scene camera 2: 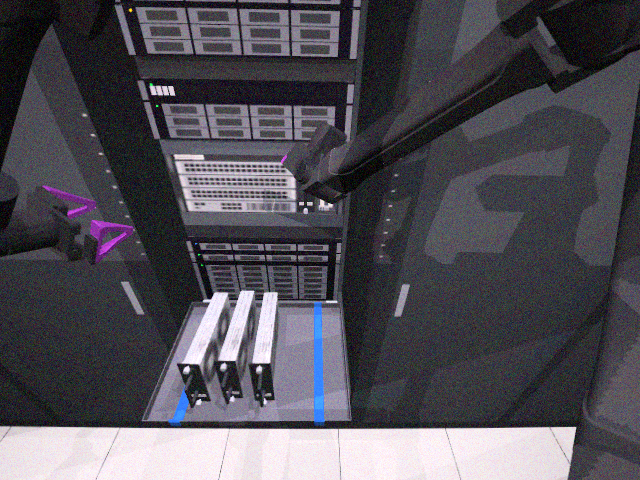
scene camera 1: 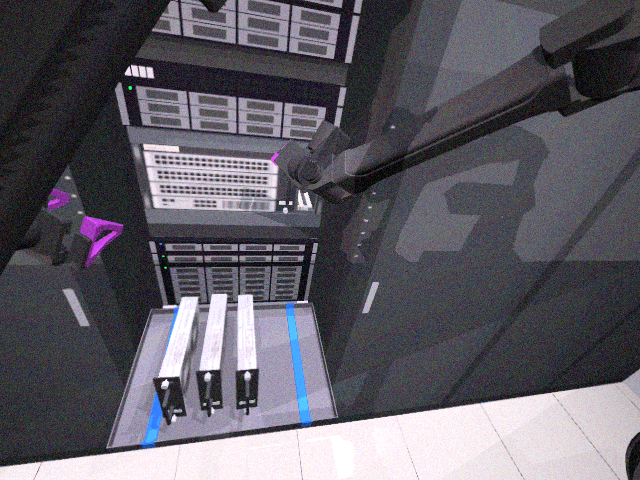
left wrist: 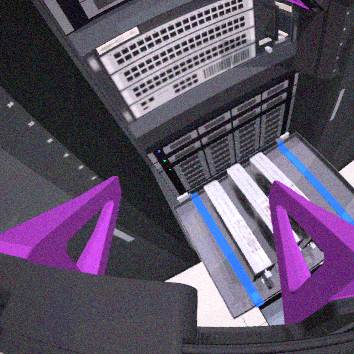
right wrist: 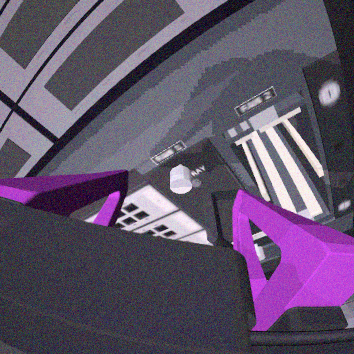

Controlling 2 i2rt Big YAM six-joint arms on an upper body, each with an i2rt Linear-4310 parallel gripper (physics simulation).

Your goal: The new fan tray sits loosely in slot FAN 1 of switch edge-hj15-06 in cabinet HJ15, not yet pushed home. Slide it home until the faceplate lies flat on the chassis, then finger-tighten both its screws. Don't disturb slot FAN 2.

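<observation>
The FAN 1 tray (right wrist: 201,150) shows a dark faceplate with a white upper screw (right wrist: 180,178); whether it lies flat on the chassis I cannot tell. Its lower screw (scene camera 1: 285,210) (scene camera 2: 305,210) (left wrist: 268,49) shows as a white knob. It sits right of the pale port cards of the switch (scene camera 1: 211,178) (scene camera 2: 235,181) (left wrist: 185,65). Slot FAN 2 (right wrist: 292,192), beside it, shows pale strips inside. My right gripper (right wrist: 181,189) (scene camera 1: 274,157) (scene camera 2: 284,159) is open, its fingertips either side of the upper screw in the wrist view. My left gripper (left wrist: 194,185) (scene camera 1: 92,212) (scene camera 2: 113,217) is open and empty, away from the switch.
Several servers fill the rack above and below the switch. A grey shelf (scene camera 1: 279,392) (scene camera 2: 297,392) with blue tape strips stands low in front, holding three fan trays (scene camera 1: 246,335) (scene camera 2: 265,330) (left wrist: 237,225). Dark cabinet doors stand at both sides, near both arms.
</observation>
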